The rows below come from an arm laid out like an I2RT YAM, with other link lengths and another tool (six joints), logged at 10 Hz.
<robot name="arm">
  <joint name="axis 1" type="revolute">
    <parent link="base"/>
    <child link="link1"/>
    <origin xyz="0 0 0.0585"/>
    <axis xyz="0 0 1"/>
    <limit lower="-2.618" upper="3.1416"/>
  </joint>
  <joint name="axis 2" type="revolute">
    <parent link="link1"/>
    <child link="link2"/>
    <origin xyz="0.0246 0.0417 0.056" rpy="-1.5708 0 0"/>
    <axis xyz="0 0 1"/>
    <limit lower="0" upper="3.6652"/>
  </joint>
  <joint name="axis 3" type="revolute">
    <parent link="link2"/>
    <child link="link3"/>
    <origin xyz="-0.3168 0 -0.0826" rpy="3.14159 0 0"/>
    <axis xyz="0 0 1"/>
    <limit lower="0" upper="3.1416"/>
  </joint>
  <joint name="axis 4" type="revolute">
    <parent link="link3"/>
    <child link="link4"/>
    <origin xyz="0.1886 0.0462 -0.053"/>
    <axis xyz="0 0 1"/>
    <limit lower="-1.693" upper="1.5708"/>
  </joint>
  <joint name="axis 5" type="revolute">
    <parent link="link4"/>
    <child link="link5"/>
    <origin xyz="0.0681 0.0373 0.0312" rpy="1.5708 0 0"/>
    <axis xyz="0 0 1"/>
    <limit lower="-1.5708" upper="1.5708"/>
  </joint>
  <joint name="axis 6" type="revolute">
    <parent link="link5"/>
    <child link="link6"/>
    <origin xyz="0.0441 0 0.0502" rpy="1.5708 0 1.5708"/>
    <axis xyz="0 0 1"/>
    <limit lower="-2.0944" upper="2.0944"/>
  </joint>
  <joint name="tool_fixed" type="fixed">
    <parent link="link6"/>
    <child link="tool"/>
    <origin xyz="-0.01 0.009 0.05" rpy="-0.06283 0 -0.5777"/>
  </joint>
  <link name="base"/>
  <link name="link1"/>
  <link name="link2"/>
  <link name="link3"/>
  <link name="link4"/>
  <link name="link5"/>
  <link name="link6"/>
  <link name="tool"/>
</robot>
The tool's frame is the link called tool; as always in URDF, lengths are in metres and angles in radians.
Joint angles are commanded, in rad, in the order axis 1, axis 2, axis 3, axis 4, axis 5, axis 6. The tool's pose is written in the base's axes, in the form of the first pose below.
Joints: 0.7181 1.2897 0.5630 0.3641 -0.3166 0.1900
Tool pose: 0.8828, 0.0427, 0.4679, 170.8; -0.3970, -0.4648, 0.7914, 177.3; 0.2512, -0.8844, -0.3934, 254.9; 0, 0, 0, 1
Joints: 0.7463 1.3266 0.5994 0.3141 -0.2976 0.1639
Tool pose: 0.8934, 0.0424, 0.4474, 172.8; -0.3662, -0.5084, 0.7794, 186.1; 0.2605, -0.8601, -0.4387, 250.5; 0, 0, 0, 1
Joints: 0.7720 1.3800 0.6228 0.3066 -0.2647 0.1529
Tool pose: 0.8958, 0.0350, 0.4431, 178.4; -0.3552, -0.5430, 0.7609, 196.5; 0.2672, -0.8390, -0.4740, 243.4; 0, 0, 0, 1
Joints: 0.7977 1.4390 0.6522 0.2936 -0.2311 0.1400
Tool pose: 0.8988, 0.0282, 0.4375, 184.3; -0.3413, -0.5814, 0.7386, 208.0; 0.2751, -0.8131, -0.5129, 235.2; 0, 0, 0, 1
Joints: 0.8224 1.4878 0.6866 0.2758 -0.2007 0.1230
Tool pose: 0.9004, 0.0331, 0.4337, 189.1; -0.3241, -0.6139, 0.7197, 219.0; 0.2901, -0.7887, -0.5421, 229.8; 0, 0, 0, 1
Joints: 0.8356 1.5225 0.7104 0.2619 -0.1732 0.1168
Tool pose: 0.8986, 0.0272, 0.4379, 193.5; -0.3217, -0.6379, 0.6997, 225.8; 0.2984, -0.7696, -0.5645, 225.1; 0, 0, 0, 1
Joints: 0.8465 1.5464 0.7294 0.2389 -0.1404 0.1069
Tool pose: 0.8944, 0.0209, 0.4469, 196.5; -0.3208, -0.6661, 0.6733, 229.5; 0.3117, -0.7456, -0.5890, 220.6; 0, 0, 0, 1
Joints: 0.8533 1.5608 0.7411 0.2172 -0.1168 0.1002
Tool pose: 0.8919, 0.0136, 0.4520, 198.0; -0.3195, -0.6883, 0.6512, 230.9; 0.3200, -0.7253, -0.6096, 216.9; 0, 0, 0, 1
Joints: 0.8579 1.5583 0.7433 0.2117 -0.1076 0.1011
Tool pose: 0.8899, 0.0132, 0.4560, 197.4; -0.3214, -0.6910, 0.6475, 231.1; 0.3236, -0.7227, -0.6107, 217.5; 0, 0, 0, 1
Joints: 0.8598 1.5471 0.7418 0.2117 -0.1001 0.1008
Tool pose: 0.8854, 0.0175, 0.4645, 196.6; -0.3266, -0.6878, 0.6483, 230.0; 0.3308, -0.7257, -0.6033, 220.1; 0, 0, 0, 1
